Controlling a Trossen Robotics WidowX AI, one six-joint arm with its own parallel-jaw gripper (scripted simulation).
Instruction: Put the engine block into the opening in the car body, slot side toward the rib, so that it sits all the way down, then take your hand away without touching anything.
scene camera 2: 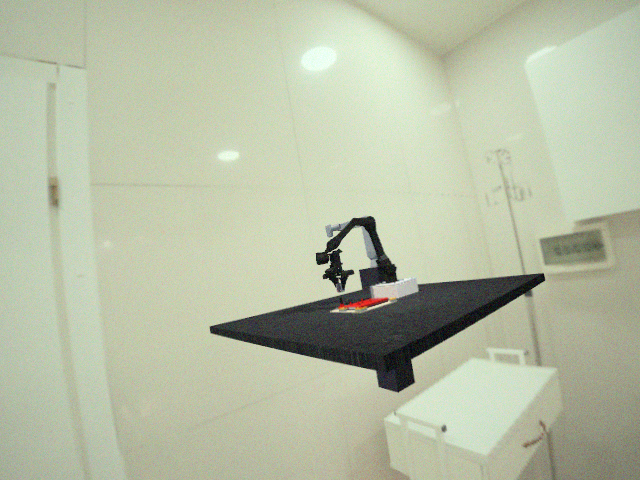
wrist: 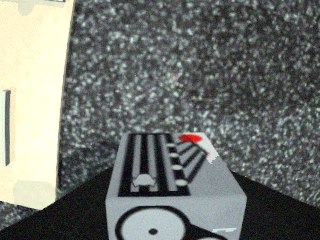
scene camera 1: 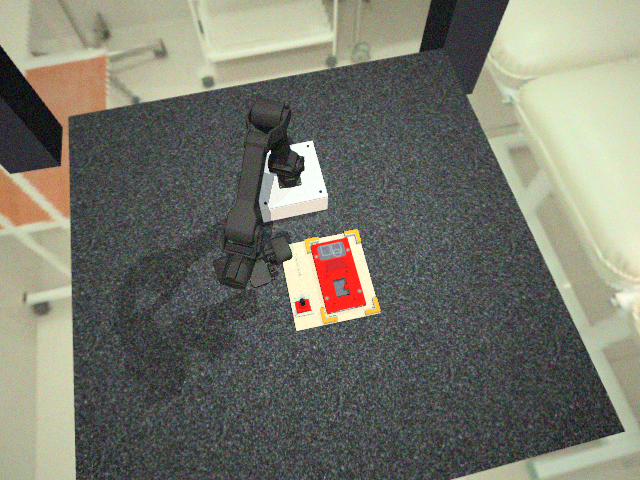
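My gripper, which I can see in scene camera 1 [scene camera 1: 257,271] and in the wrist view [wrist: 165,177], is holding an engine block [wrist: 159,178]. Scene camera 1 misses the engine block, hidden by my gripper.
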